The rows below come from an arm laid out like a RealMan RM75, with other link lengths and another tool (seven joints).
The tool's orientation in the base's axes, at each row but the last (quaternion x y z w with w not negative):
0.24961 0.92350 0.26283 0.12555
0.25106 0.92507 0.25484 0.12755
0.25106 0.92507 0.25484 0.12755
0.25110 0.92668 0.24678 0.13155
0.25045 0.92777 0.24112 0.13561
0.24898 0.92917 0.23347 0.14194
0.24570 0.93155 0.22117 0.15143
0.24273 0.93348 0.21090 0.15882
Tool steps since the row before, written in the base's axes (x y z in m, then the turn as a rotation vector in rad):
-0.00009 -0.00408 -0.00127 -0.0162 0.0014 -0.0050
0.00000 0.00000 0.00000 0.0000 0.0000 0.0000
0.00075 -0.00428 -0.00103 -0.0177 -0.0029 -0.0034
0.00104 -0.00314 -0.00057 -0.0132 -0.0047 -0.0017
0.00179 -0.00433 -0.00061 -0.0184 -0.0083 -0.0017
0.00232 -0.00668 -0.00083 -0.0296 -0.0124 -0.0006
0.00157 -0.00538 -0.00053 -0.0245 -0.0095 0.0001
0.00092 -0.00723 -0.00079 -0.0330 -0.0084 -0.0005
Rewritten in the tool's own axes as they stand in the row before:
-0.00195 -0.00374 -0.00070 0.0149 -0.0081 -0.0011
0.00000 0.00000 0.00000 0.0000 0.0000 0.0000
-0.00279 -0.00344 -0.00061 0.0137 -0.0110 -0.0048
-0.00247 -0.00224 -0.00037 0.0088 -0.0097 -0.0053
-0.00372 -0.00288 -0.00046 0.0112 -0.0145 -0.0086
-0.00535 -0.00462 -0.00084 0.0183 -0.0215 -0.0152
-0.00404 -0.00385 -0.00075 0.0154 -0.0169 -0.0129
-0.00437 -0.00575 -0.00124 0.0232 -0.0196 -0.0154

